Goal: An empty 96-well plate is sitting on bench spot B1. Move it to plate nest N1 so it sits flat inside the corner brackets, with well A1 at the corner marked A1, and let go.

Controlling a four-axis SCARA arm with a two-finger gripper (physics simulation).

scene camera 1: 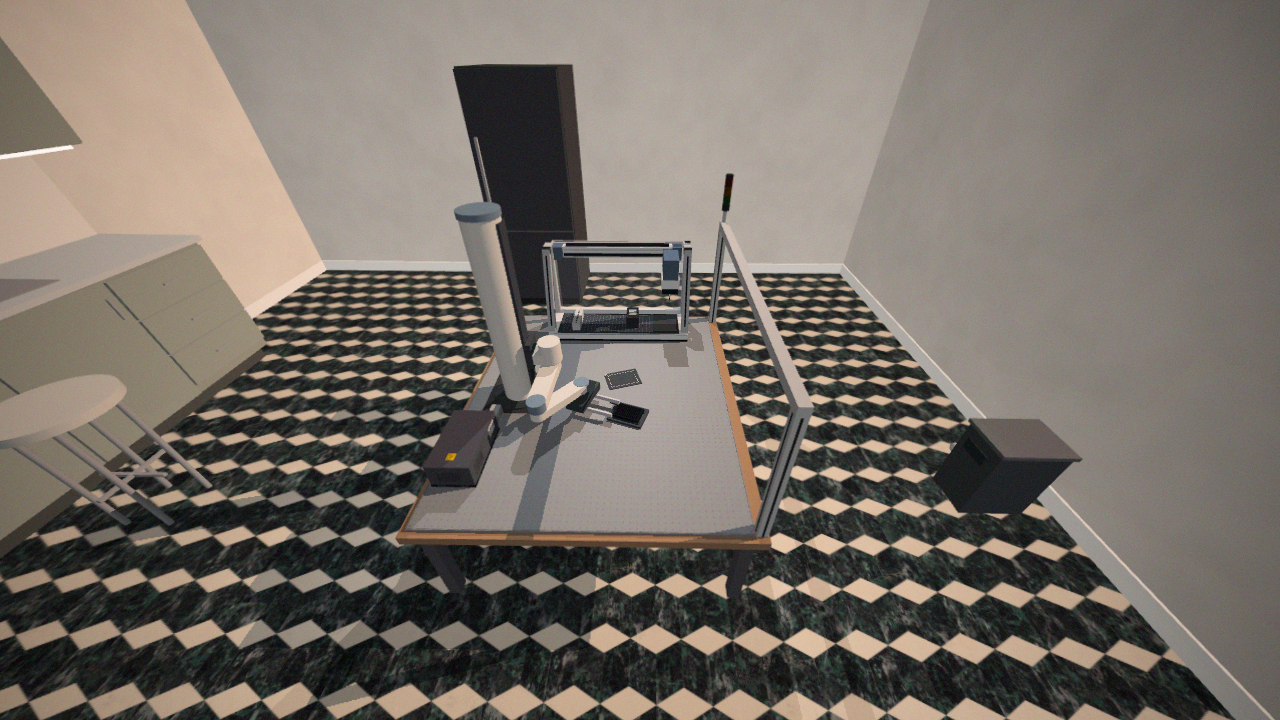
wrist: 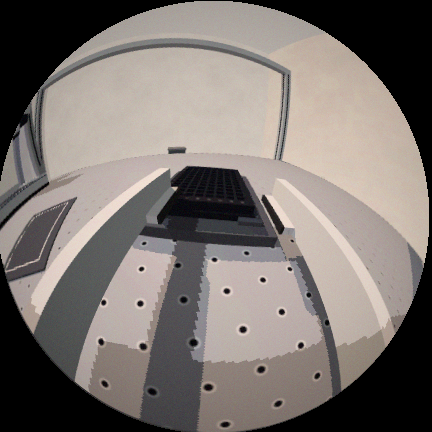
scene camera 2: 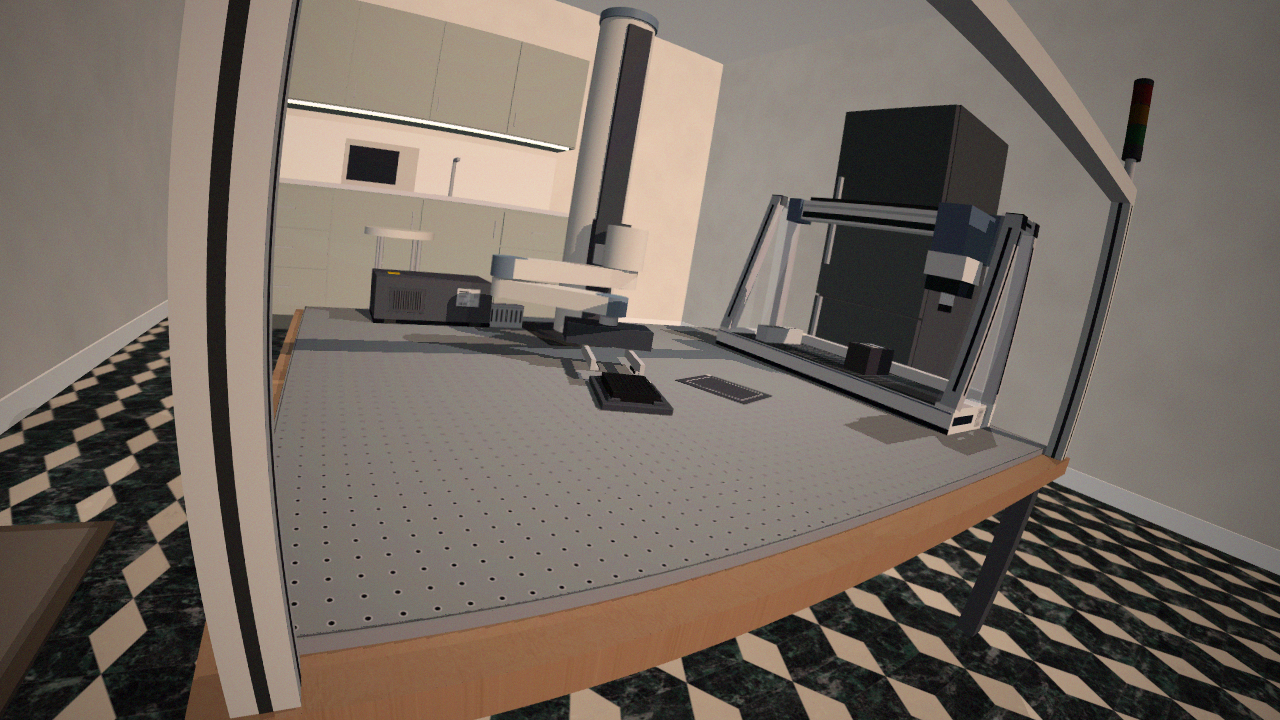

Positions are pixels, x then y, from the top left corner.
The gripper shows in scene camera 1, in the wrist view [222,182] and in scene camera 2. One and the same spot on the gripper: [scene camera 2: 638,367] is [scene camera 1: 616,401]. The same spot on a dark control box: [scene camera 2: 441,289] is [scene camera 1: 484,438].
